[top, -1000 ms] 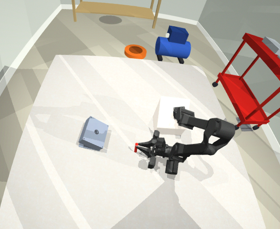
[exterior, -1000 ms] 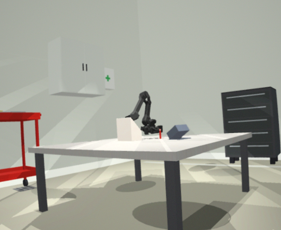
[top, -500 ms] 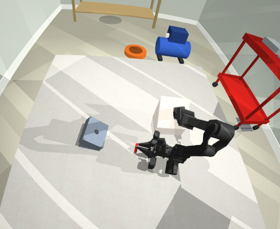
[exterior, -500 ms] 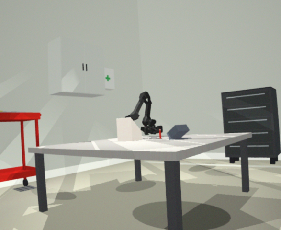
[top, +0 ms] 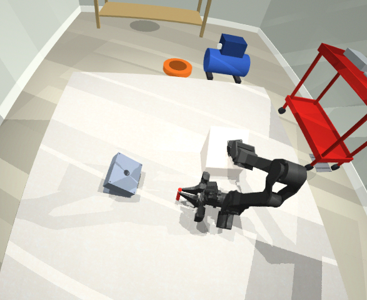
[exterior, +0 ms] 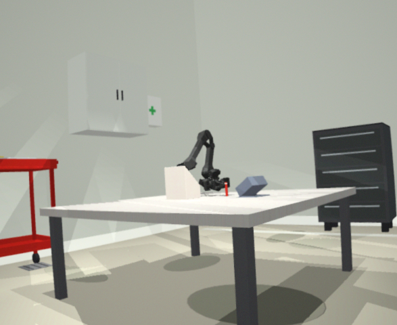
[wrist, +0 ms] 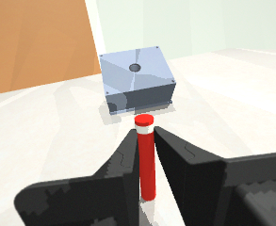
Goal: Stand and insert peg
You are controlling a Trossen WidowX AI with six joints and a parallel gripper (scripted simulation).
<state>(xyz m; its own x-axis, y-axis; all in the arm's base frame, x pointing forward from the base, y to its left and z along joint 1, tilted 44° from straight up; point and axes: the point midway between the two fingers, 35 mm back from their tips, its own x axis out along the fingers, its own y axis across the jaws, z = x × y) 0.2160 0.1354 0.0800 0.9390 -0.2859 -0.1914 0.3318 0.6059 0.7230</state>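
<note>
Now: the peg 10 mm below my gripper tip. Also, from my gripper tip: grey-blue sloped panel: 200 mm ahead, 90 mm to the right, 10 mm below.
</note>
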